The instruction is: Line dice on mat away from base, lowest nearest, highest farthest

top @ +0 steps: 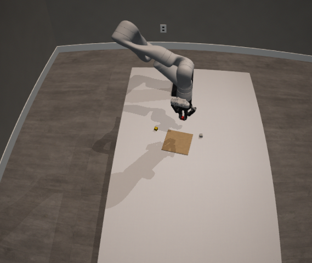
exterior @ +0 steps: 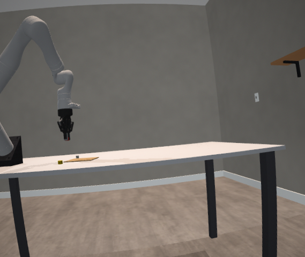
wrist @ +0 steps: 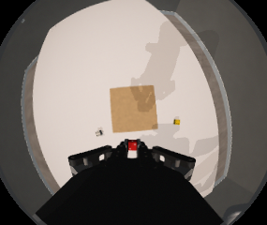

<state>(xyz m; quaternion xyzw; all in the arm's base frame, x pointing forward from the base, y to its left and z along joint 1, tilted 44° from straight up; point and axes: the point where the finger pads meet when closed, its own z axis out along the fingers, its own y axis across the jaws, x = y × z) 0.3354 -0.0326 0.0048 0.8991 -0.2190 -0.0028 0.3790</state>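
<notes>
Right now my hand is 70 mm short of the square mat, 30 mm to the left of it and 120 mm above it. Also, from my hand: yellow die 20 mm behind, 140 mm to the right, 120 mm below; then red die 10 mm below; then white die 40 mm ahead, 100 mm to the left, 120 mm below.
</notes>
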